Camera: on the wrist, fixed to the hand. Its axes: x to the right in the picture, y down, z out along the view.
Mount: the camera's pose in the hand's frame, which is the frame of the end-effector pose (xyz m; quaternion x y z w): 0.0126 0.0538 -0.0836 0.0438 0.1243 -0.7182 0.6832
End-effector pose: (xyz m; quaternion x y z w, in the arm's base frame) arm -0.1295 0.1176 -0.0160 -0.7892 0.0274 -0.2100 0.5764
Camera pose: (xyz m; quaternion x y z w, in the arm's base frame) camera -0.1377 0.0209 -0.0411 -0.5075 -0.4857 -0.6568 0.2742
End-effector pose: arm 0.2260 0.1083 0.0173 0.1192 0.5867 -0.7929 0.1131
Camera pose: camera 0.2360 0.1725 -0.0590 0.2364 -0.4658 0.6339 0.5704
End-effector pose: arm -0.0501 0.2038 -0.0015 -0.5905 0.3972 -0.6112 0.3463
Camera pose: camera -0.1367 0.1750 -0.0429 0.5976 0.1365 0.7571 0.2259
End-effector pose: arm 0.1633 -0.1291 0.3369 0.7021 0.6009 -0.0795 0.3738
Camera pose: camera 0.1870 -0.0673 0.4121 0.0744 0.9578 -0.2618 0.0928
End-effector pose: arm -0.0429 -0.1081 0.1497 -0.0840 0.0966 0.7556 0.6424
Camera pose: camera -0.0978 -0.1257 0.0677 -0.1926 0.1186 0.0402 0.9733
